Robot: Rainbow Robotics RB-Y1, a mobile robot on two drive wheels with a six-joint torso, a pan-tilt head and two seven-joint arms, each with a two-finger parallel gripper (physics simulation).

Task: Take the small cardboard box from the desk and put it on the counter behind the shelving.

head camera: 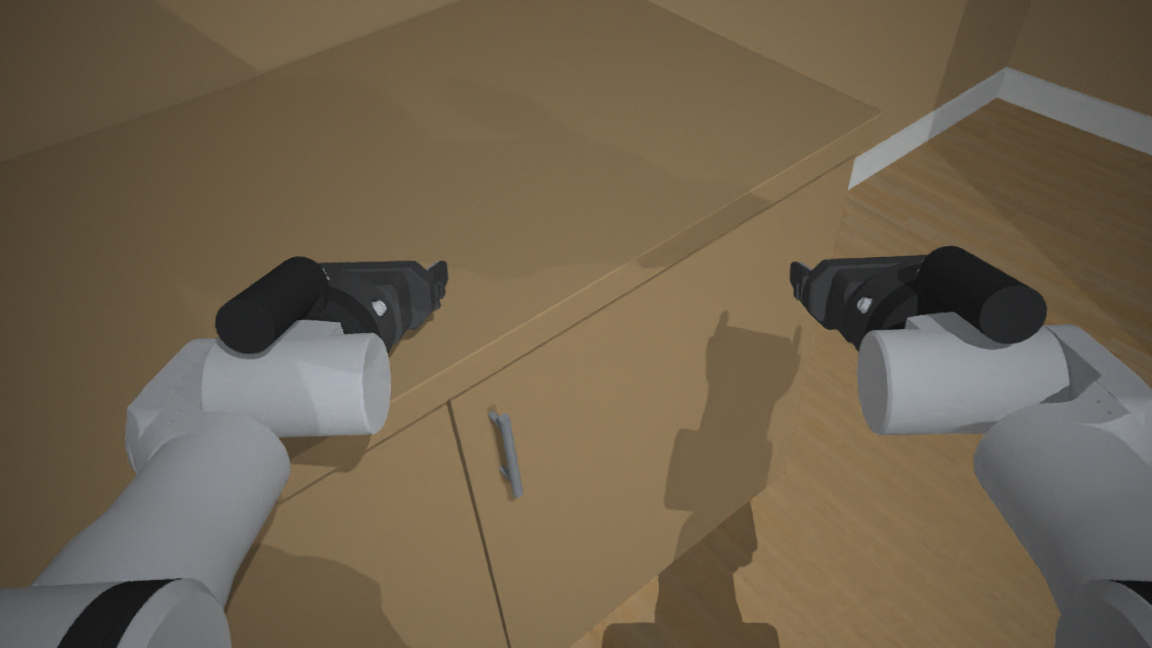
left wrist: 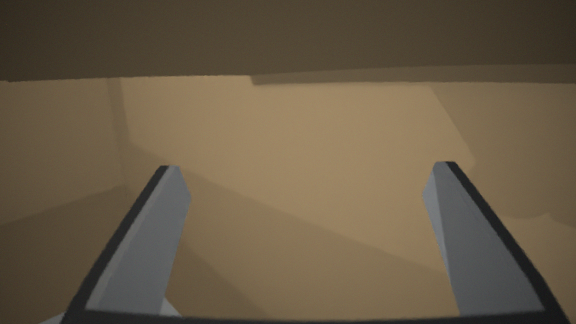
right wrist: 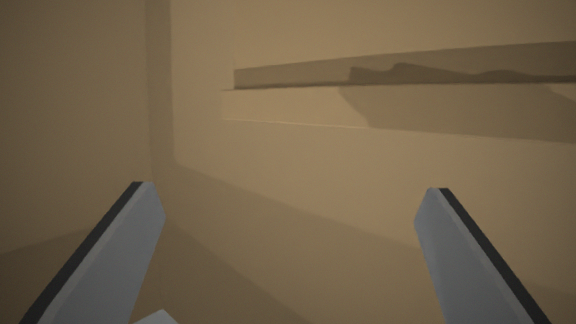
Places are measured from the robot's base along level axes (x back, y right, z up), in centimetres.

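Pixels of known places: left gripper, fingertip midpoint: (head camera: 385, 272) (left wrist: 305, 180); right gripper, fingertip midpoint: (head camera: 856, 269) (right wrist: 289, 203).
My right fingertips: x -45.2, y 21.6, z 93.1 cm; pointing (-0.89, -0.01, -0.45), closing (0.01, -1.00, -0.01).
Note:
Behind a point stands the place of what it marks.
The small cardboard box does not show in these views, nor does the shelving. A brown cabinet with a flat, counter-like top (head camera: 499, 185) @[x -62.7, y -13.0, z 91.1 cm] fills the middle and left of the head view; I cannot tell if it is the counter named. My left gripper (head camera: 439, 286) (left wrist: 305, 180) @[x -45.5, y -21.9, z 94.0 cm] is open and empty, over the cabinet top near its front edge in the head view. My right gripper (head camera: 796, 286) (right wrist: 289, 203) @[x -45.2, y 21.7, z 93.1 cm] is open and empty, out past the cabinet's front edge at the right of the head view.
A grey bar handle (head camera: 510, 456) @[x -37.7, y -11.6, z 75.0 cm] sits on the cabinet's front door (head camera: 596, 435) @[x -48.7, y -3.1, z 63.5 cm]. Wooden floor (head camera: 1006, 193) @[x -174.9, y 103.7, z 0.0 cm] lies at the right, with a white baseboard (head camera: 1071, 108) @[x -205.9, y 128.4, z 4.8 cm] along the wall. Arm shadows fall on the cabinet front and floor.

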